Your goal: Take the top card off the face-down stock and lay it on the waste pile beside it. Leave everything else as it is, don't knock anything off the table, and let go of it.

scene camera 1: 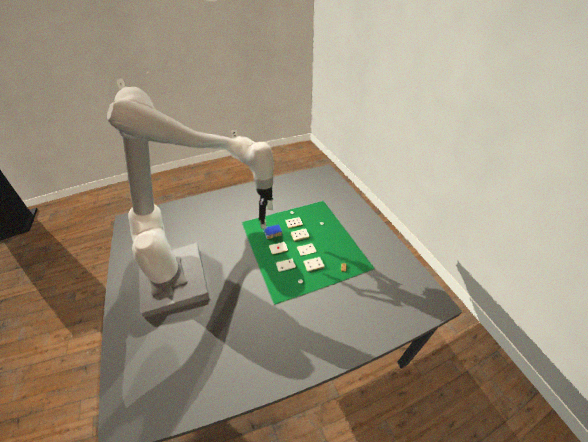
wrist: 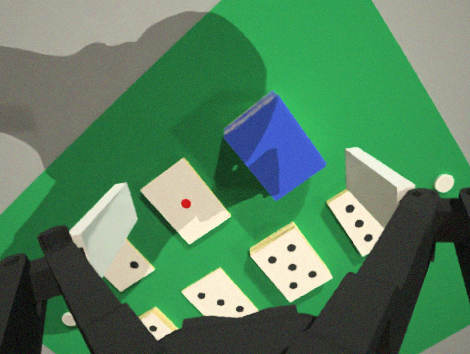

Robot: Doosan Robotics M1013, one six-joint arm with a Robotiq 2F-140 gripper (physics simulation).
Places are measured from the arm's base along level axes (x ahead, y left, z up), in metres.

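Pixels of known places: gripper, between the fingertips: (scene camera 1: 267,218) (wrist: 237,185); arm's base, origin of its link: (scene camera 1: 167,276).
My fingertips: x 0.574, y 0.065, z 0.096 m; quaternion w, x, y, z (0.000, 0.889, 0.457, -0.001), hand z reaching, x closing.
For each thing: its top centre in the pictures, then the offset to it from my fingertips. Level surfaces: height alone.
- face-down stock, centre of its top: (wrist: 275,152) (scene camera 1: 272,229) dx +0.035, dy +0.022, dz -0.116 m
- green mat, height of its surface: dz -0.146 m
- face-up cream card with one red dot, centre of its top: (wrist: 186,203) (scene camera 1: 278,247) dx +0.015, dy -0.095, dz -0.140 m
- two-dot card, centre of its top: (wrist: 113,257) (scene camera 1: 285,264) dx +0.001, dy -0.217, dz -0.143 m
- five-dot pile, centre of its top: (wrist: 292,267) (scene camera 1: 300,233) dx +0.162, dy -0.062, dz -0.131 m
- six-dot pile, centre of its top: (wrist: 369,217) (scene camera 1: 294,222) dx +0.179, dy +0.046, dz -0.137 m
- three-dot card, centre of its top: (wrist: 220,302) (scene camera 1: 306,249) dx +0.145, dy -0.171, dz -0.143 m
- orange domino, centre of its top: (scene camera 1: 343,266) dx +0.254, dy -0.368, dz -0.138 m
The face-down stock (scene camera 1: 273,231) (wrist: 300,155) is a thick blue-topped block of cards on the green mat (scene camera 1: 340,245) (wrist: 320,50). Beside it lies a face-up cream card with one red dot (scene camera 1: 278,248) (wrist: 172,192), the waste pile by its place. My gripper (scene camera 1: 266,215) (wrist: 237,185) is open and empty, above the mat near the stock. In the wrist view the pale finger pads stand wide apart, with the stock and the red-dot card farther up between them. Finger shadows fall on the stock's top.
A two-dot card (scene camera 1: 286,265) (wrist: 120,275), a five-dot pile (scene camera 1: 300,234) (wrist: 280,275), a six-dot pile (scene camera 1: 294,222) and a three-dot card (scene camera 1: 306,249) lie near. White discs (scene camera 1: 300,281) (wrist: 444,183) and an orange domino (scene camera 1: 343,267) lie on the mat.
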